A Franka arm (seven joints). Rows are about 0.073 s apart.
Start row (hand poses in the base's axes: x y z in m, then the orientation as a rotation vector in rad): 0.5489 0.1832 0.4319 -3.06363 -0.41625 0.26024
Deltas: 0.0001 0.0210 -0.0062 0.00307 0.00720 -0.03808; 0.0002 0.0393 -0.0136 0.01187 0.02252 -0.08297; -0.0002 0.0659 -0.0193 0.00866 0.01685 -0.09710; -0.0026 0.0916 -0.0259 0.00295 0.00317 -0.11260; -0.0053 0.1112 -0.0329 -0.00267 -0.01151 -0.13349; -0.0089 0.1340 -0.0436 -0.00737 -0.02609 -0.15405; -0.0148 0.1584 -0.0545 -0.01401 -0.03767 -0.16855; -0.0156 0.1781 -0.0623 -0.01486 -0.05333 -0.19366; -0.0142 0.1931 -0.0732 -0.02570 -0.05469 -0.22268; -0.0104 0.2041 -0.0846 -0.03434 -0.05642 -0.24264
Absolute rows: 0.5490 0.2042 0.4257 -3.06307 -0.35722 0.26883; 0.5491 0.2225 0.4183 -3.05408 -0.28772 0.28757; 0.5487 0.2491 0.4126 -3.05958 -0.26611 0.27934; 0.5463 0.2748 0.4060 -3.06950 -0.24252 0.25964; 0.5436 0.2944 0.3990 -3.07943 -0.21053 0.23805; 0.5400 0.3172 0.3883 -3.08796 -0.17896 0.21627; 0.5341 0.3416 0.3774 -3.09723 -0.15638 0.19977; 0.5333 0.3613 0.3696 -3.10132 -0.11788 0.17494; 0.5347 0.3763 0.3587 -3.11127 -0.07176 0.17433; 0.5385 0.3873 0.3473 -3.11904 -0.03977 0.17297
